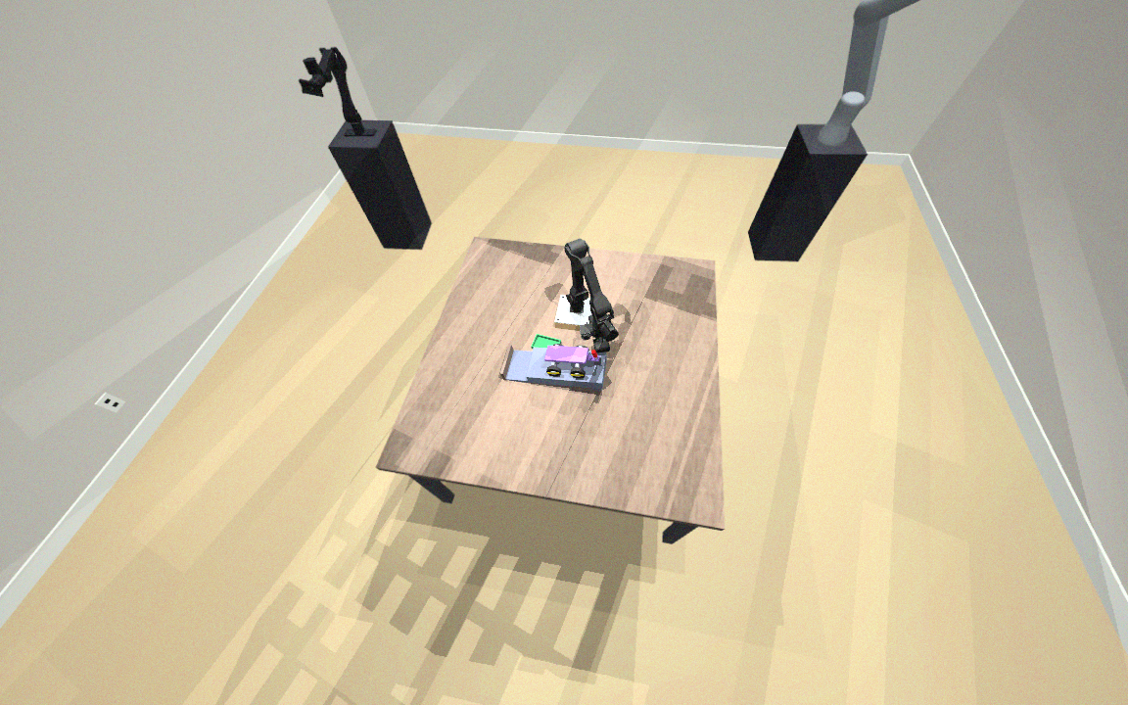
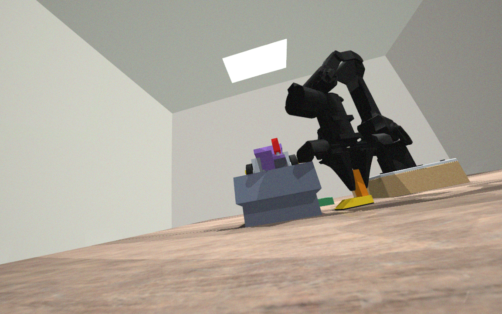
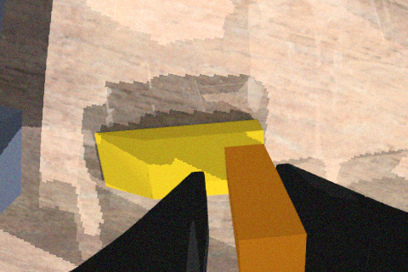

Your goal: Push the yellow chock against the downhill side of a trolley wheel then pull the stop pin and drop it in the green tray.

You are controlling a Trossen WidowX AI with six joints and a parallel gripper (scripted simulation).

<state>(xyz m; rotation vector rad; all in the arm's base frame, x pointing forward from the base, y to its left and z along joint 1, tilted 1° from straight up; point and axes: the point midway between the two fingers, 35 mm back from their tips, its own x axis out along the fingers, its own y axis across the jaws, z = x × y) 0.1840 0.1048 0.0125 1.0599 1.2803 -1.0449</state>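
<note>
Right now my gripper tip is 140 mm short of the purple-topped trolley, 120 mm to the left of it and 90 mm below it. Round my gripper tip: blue-grey ramp 140 mm ahead, 130 mm to the right, 20 mm above; yellow chock 20 mm ahead, 10 mm below; red-headed stop pin 130 mm ahead, 10 mm to the right, 100 mm above.
</note>
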